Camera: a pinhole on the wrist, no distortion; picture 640 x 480 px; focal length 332.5 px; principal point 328.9 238.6 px. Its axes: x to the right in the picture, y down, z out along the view. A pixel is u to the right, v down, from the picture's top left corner.
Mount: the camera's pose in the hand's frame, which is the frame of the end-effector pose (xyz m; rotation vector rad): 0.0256 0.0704 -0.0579 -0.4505 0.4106 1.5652
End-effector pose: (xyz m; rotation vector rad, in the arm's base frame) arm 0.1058 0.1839 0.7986 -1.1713 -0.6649 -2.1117
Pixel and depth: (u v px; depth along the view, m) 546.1 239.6 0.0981
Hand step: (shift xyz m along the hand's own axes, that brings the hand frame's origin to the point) 0.0201 0.1760 -0.0075
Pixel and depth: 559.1 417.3 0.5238
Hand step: -0.2840 0.6399 0.1969
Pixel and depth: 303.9 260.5 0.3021
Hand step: -0.0039 0.2070 0.2116
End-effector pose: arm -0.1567 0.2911 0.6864 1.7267 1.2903 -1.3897
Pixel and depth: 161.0 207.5 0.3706
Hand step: 0.0530 0.1045 0.3564
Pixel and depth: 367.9 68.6 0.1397
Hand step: 0.0917 0.1599 0.0539
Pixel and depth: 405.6 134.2 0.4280
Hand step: 0.1424 0.3826 0.2582
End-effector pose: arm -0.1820 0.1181 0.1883 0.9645 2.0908 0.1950
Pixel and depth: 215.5 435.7 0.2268
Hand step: -0.1142 0.1164 0.1741
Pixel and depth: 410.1 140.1 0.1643
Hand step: 0.0675 0.1920 0.0622
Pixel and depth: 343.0 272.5 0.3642
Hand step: -0.0244 0.2711 0.2446
